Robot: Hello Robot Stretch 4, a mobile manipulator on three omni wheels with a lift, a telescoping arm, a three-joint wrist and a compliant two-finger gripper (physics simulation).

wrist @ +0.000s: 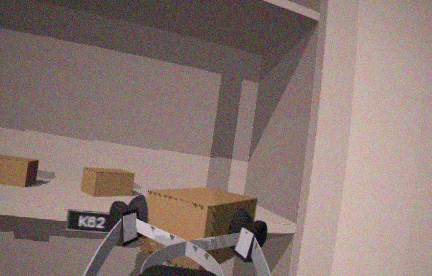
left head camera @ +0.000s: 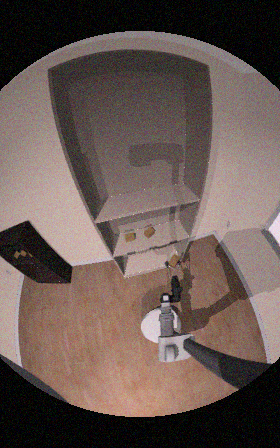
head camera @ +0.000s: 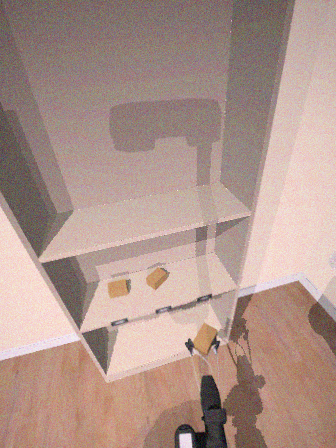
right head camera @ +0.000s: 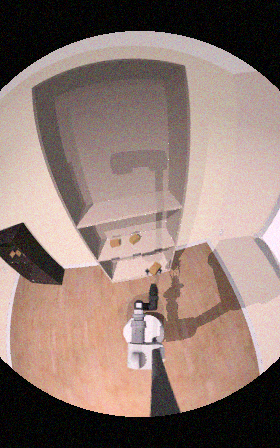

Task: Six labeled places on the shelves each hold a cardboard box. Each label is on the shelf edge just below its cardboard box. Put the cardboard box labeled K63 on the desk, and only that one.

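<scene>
A cardboard box (head camera: 206, 336) (left head camera: 174, 258) (right head camera: 156, 267) (wrist: 175, 210) is held in front of the shelf unit (head camera: 135, 227) (wrist: 282, 130), near its right side. My gripper (head camera: 203, 345) (left head camera: 174, 262) (right head camera: 154, 272) (wrist: 190, 218) is shut on this box, one fingertip on each side. Two other cardboard boxes stand on the shelf: a left one (head camera: 119, 288) (wrist: 17, 171) and a middle one (head camera: 157, 278) (wrist: 108, 182). A label (wrist: 87, 221) on the shelf edge seems to read K62. The head view shows three labels, too small to read. The K63 label cannot be made out.
A dark piece of furniture (left head camera: 55, 267) (right head camera: 47, 272) stands at the left wall, with small cardboard boxes (left head camera: 20, 254) (right head camera: 15, 254) in it. A dark edge (left head camera: 35, 380) shows at the lower left of the left head view. Wooden floor lies around my base.
</scene>
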